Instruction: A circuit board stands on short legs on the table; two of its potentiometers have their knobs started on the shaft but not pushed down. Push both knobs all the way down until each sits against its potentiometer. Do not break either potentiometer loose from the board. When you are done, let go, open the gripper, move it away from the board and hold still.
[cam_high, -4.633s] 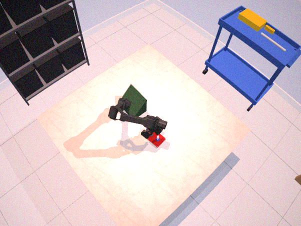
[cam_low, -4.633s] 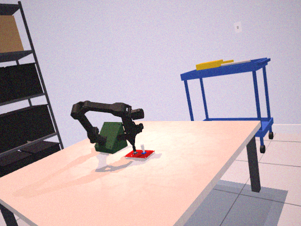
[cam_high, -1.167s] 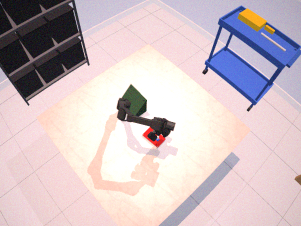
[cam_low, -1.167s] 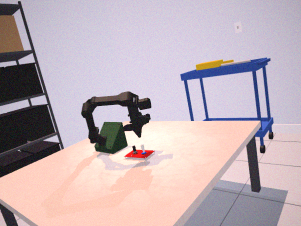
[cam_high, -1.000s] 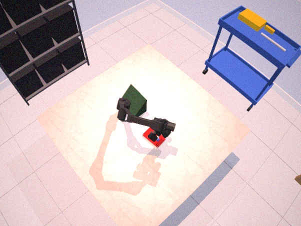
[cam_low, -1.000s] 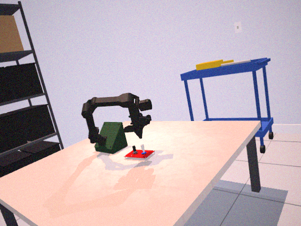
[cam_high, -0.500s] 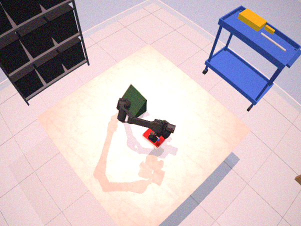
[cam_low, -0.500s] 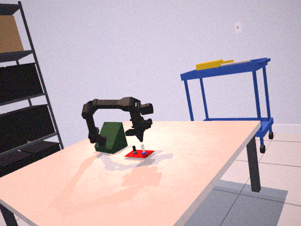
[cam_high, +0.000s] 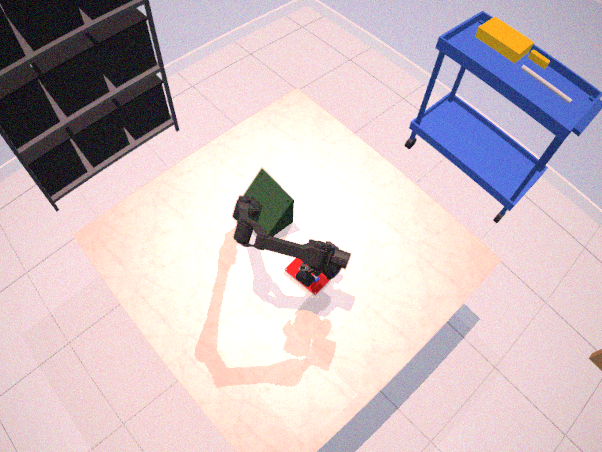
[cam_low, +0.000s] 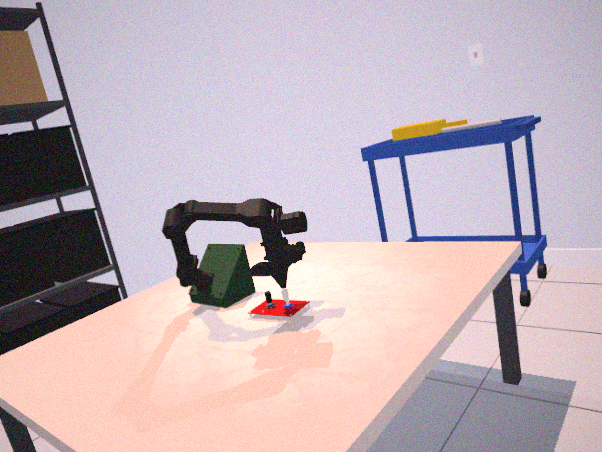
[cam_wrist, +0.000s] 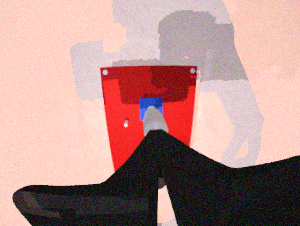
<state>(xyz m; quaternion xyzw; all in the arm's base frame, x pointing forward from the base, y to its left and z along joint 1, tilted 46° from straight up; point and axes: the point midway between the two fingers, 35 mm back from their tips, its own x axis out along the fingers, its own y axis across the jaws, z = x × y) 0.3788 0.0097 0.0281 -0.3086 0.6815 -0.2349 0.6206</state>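
Now: gripper tip 2 cm above the white knob. Round my gripper tip: black knob 6 cm behind, 3 cm below, 1 cm to the right.
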